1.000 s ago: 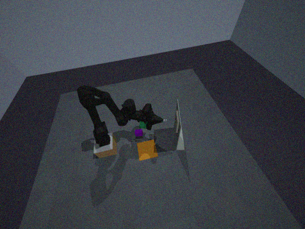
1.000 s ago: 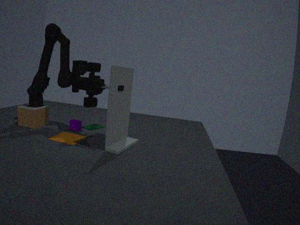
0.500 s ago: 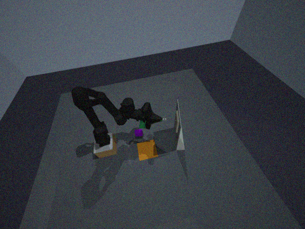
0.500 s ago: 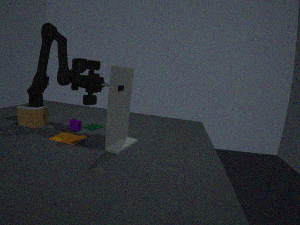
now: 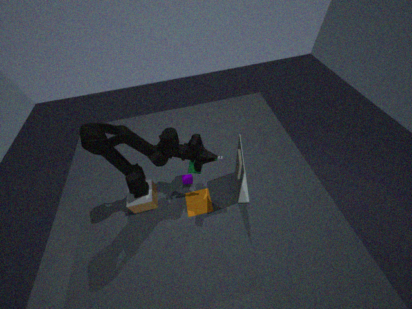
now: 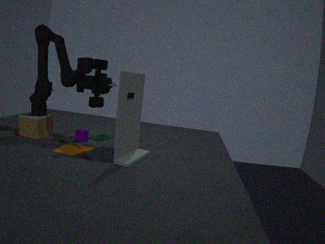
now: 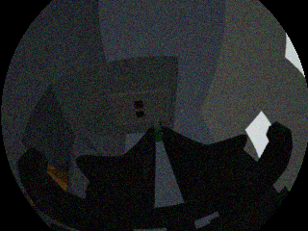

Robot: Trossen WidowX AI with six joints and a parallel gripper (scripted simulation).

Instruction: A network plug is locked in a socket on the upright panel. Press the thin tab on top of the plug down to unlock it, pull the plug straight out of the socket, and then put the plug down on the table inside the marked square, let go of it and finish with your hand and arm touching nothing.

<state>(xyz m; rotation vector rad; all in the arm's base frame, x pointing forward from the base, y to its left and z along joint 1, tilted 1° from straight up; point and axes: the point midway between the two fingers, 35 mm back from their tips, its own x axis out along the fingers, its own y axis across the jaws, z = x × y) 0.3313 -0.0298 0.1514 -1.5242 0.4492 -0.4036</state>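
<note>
Right now the orange square is 25 cm below my gripper tip, 12 cm behind it and 5 cm to the right of it. Also, from my gripper tip: upright panel (11 cm below, 9 cm ahead, 4 cm to the right); network plug (1 cm ahead); flat green block (25 cm below, 16 cm to the left, 8 cm behind).
</note>
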